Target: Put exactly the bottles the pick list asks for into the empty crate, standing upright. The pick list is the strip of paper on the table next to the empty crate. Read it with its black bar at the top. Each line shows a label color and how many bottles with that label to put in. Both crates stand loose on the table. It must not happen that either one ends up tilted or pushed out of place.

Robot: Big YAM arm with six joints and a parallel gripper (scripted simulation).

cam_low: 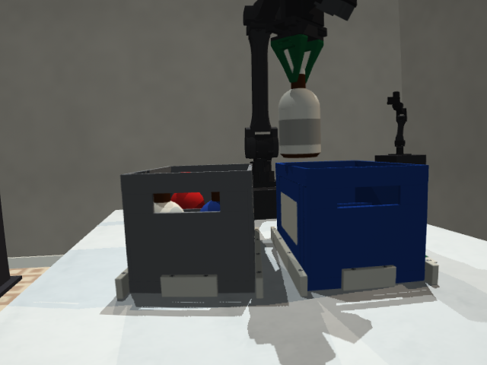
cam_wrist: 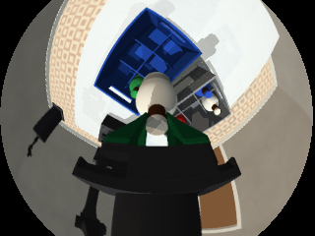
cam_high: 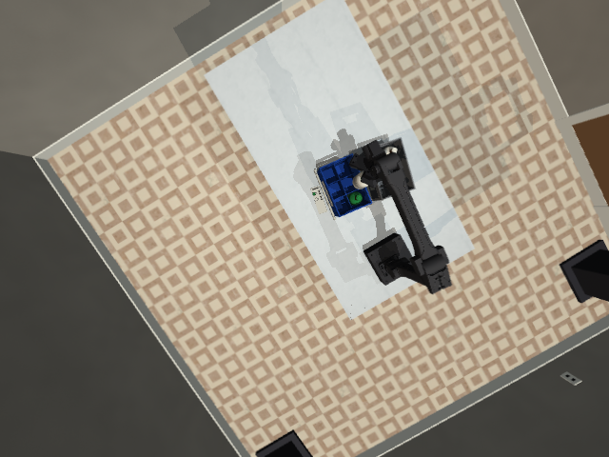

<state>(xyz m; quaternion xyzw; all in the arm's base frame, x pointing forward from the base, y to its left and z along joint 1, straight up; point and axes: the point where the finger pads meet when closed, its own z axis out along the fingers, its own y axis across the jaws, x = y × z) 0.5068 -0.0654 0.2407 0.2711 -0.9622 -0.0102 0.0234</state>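
My hand is 60 mm above the white bottle. The rest, counted from my hand: green bottle 240 mm below, 70 mm behind, 40 mm to the left; then blue bottle 240 mm below, 150 mm to the right, 60 mm ahead; then blue crate 240 mm below, 70 mm to the left, 10 mm ahead.
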